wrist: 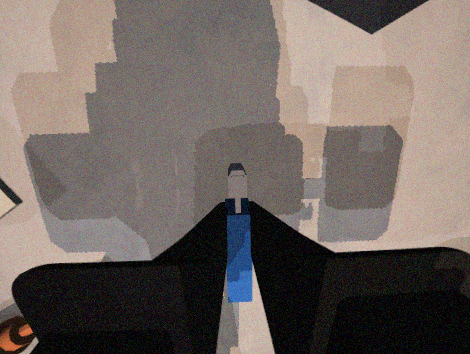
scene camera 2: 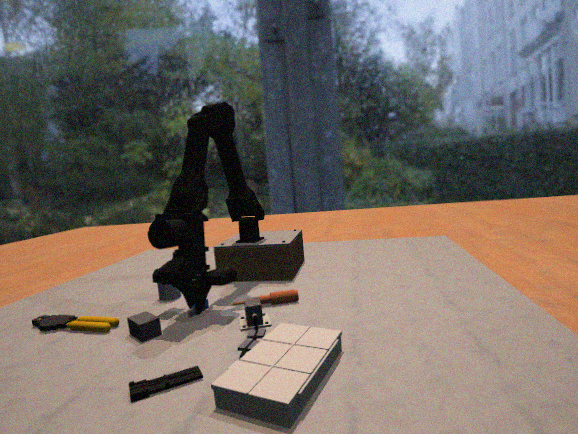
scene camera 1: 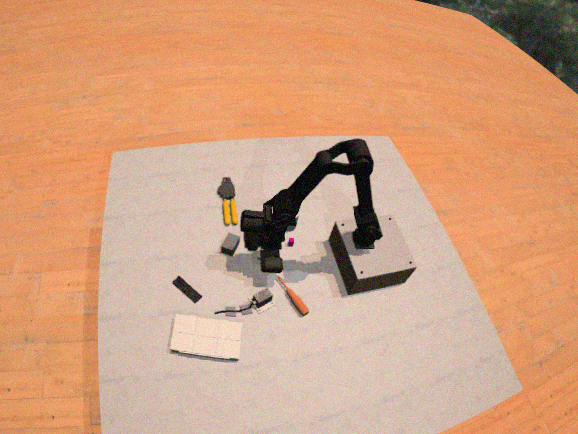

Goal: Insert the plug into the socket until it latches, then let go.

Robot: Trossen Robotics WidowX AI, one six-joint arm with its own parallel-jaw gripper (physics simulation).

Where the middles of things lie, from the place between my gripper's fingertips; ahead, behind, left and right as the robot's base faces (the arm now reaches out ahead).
Right now my hand is 10 mm below the blue plug [wrist: 239, 262] and 10 mm past it. From my hand the other things lie so: white tiled block [scene camera 2: 276, 379] (280 mm to the left, 180 mm ahead, 20 mm above); dark grey cube [scene camera 2: 144, 326] (110 mm ahead, 40 mm to the right, 20 mm above); black bar [scene camera 2: 143, 389] (240 mm ahead, 120 mm to the left, 10 mm above).
